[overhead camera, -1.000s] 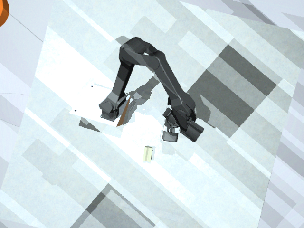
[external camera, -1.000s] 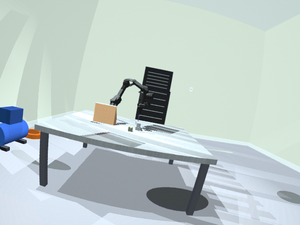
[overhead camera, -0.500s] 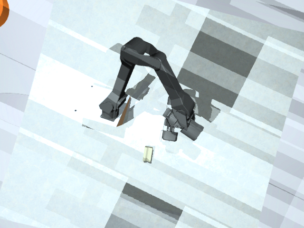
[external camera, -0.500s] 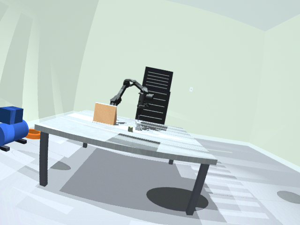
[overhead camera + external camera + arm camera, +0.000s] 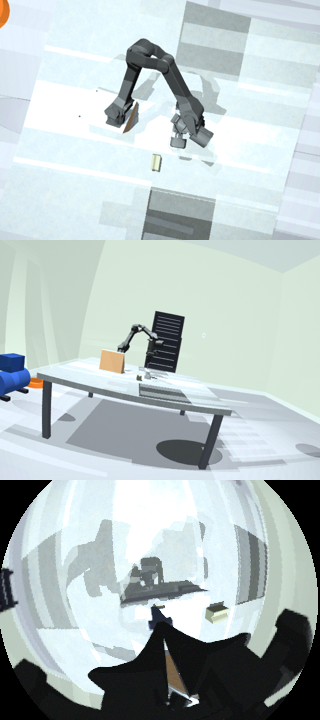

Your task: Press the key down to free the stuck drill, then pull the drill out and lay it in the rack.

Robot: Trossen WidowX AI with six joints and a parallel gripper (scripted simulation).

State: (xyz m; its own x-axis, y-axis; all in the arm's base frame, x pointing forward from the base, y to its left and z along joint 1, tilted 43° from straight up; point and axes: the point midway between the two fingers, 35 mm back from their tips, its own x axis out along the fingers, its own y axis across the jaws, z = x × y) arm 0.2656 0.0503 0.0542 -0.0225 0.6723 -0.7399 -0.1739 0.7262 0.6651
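Now: the small dark part 30 mm below my gripper tip. Round my gripper tip: beige ribbed rack 210 mm to the right, 110 mm below, 40 mm behind; small grey fixture 90 mm below, 30 mm to the right.
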